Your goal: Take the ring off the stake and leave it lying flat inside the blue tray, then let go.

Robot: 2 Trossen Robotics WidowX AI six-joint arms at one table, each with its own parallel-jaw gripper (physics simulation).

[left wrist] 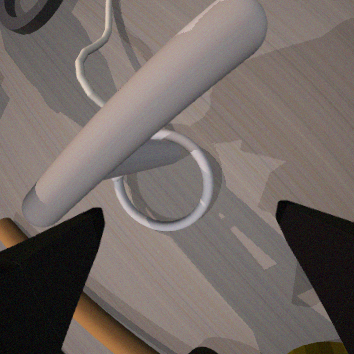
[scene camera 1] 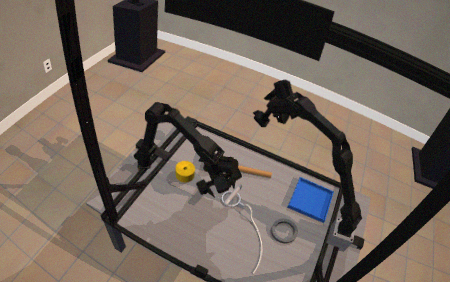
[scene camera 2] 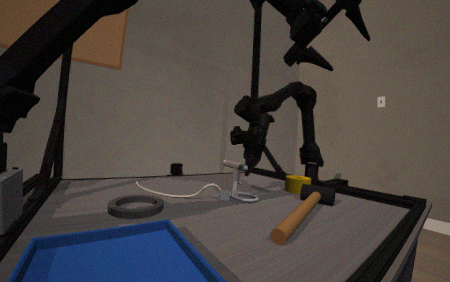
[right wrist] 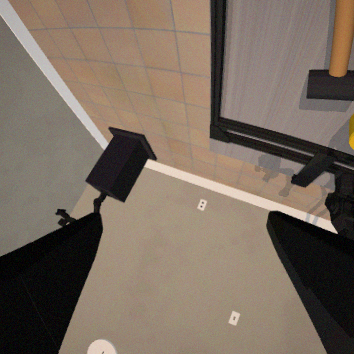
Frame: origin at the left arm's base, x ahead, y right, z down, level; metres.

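Where they show: left gripper, fingertip midpoint: (left wrist: 191, 212) (scene camera 1: 223, 192) (scene camera 2: 246, 173); right gripper, fingertip midpoint: (scene camera 1: 259, 105) (scene camera 2: 349, 56) (right wrist: 186, 220); left arm's base, origin of the base link: (scene camera 1: 144, 163) (right wrist: 346, 179); right arm's base, origin of the base link: (scene camera 1: 345, 229).
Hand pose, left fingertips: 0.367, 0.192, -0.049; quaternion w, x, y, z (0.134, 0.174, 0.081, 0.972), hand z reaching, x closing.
Observation:
Each offset is from my left fingertips to the centre of the thing, as dx, dy, dz. "spot": to the spot under its first point.
A white ring {spot: +0.043, +0.036, +0.058} (scene camera 1: 232, 206) (scene camera 2: 250, 201) (left wrist: 208, 185) lies low around the foot of the white T-shaped stake {+0.034, +0.029, +0.046} (scene camera 1: 233, 194) (scene camera 2: 235, 182) (left wrist: 145, 100). A small grey block {spot: +0.086, +0.031, +0.053} (scene camera 2: 224, 195) joins it to a pale cord (scene camera 1: 259, 235) (scene camera 2: 170, 195) (left wrist: 80, 75). My left gripper (scene camera 1: 220, 186) (scene camera 2: 251, 160) (left wrist: 191, 212) is open and empty, above and beside the stake; the ring shows ahead of its fingertips in the left wrist view. The blue tray {+0.435, +0.004, +0.058} (scene camera 1: 311, 199) (scene camera 2: 125, 255) is empty. My right gripper (scene camera 1: 271, 119) (scene camera 2: 350, 54) (right wrist: 186, 220) is open and empty, raised high beyond the table's far edge.
A dark grey ring {+0.265, +0.168, +0.061} (scene camera 1: 273, 231) (scene camera 2: 135, 213) lies between cord and tray. A hammer {+0.089, -0.180, +0.049} (scene camera 1: 256, 172) (scene camera 2: 297, 217) (left wrist: 107, 327) (right wrist: 342, 45) lies behind the stake. A yellow cylinder {-0.168, -0.146, +0.044} (scene camera 1: 185, 172) (scene camera 2: 297, 185) (right wrist: 352, 132) stands near the left arm's base. A black frame (right wrist: 217, 65) edges the table.

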